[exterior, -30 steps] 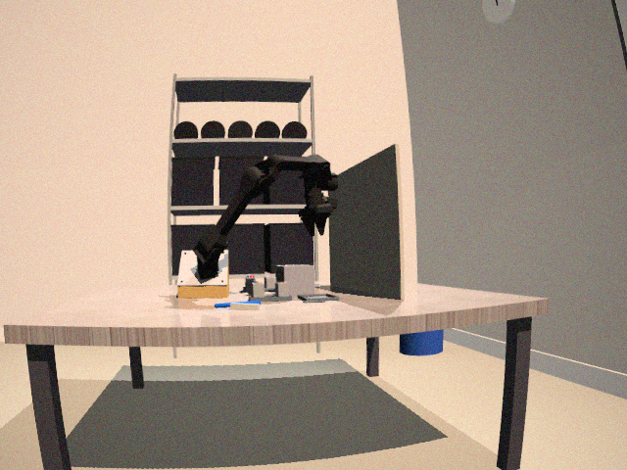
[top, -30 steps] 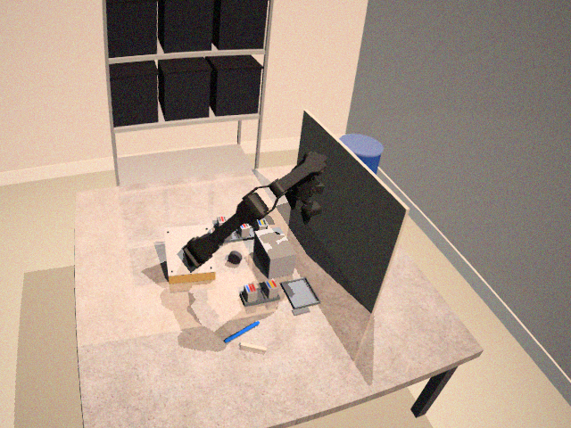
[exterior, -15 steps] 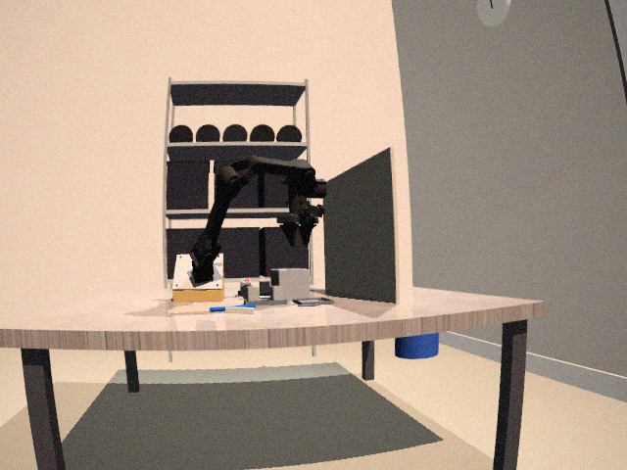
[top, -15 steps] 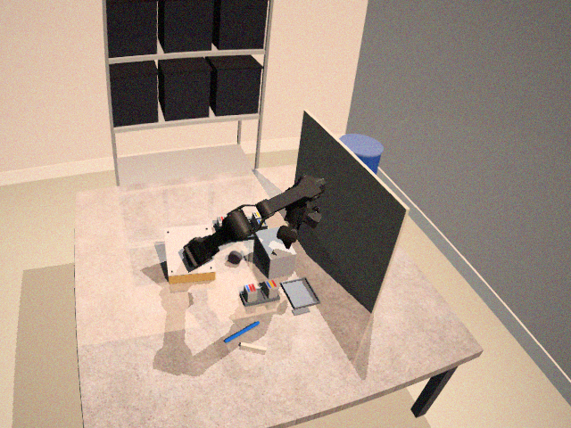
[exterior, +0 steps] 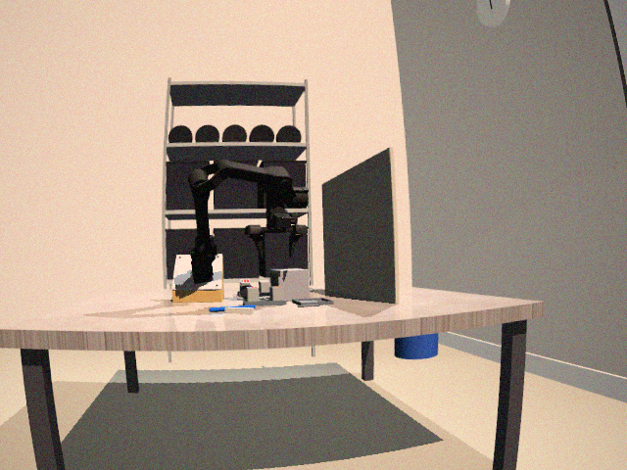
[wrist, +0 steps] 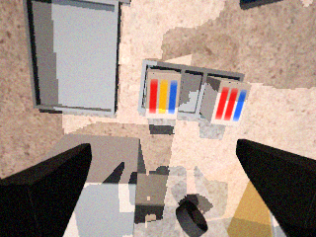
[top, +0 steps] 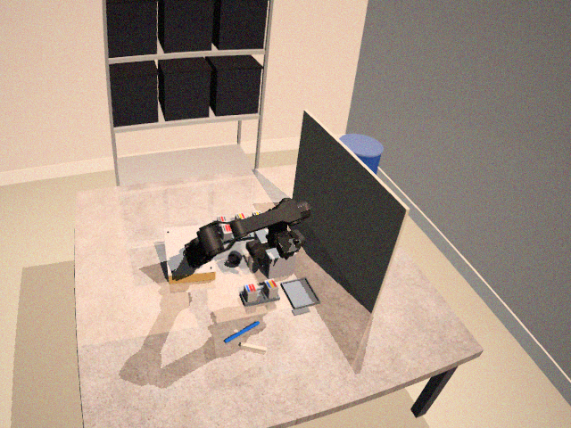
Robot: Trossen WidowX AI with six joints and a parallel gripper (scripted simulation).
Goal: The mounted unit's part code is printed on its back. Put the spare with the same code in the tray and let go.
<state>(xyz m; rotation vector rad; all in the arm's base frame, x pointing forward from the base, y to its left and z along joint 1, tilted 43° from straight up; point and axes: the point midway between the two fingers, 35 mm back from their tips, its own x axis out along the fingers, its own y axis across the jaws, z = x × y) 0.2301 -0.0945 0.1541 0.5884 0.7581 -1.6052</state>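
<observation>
Right now my gripper tip is 4 cm past the low grey holder, 1 cm to the left of it and 13 cm above it. The rest, counted from my gripper tip: tall dark panel: 31 cm ahead, 12 cm to the left, 9 cm above; then flat grey tray: 10 cm ahead, 5 cm to the right, 14 cm below; then grey mounted unit: 7 cm ahead, 14 cm to the left, 9 cm below.
</observation>
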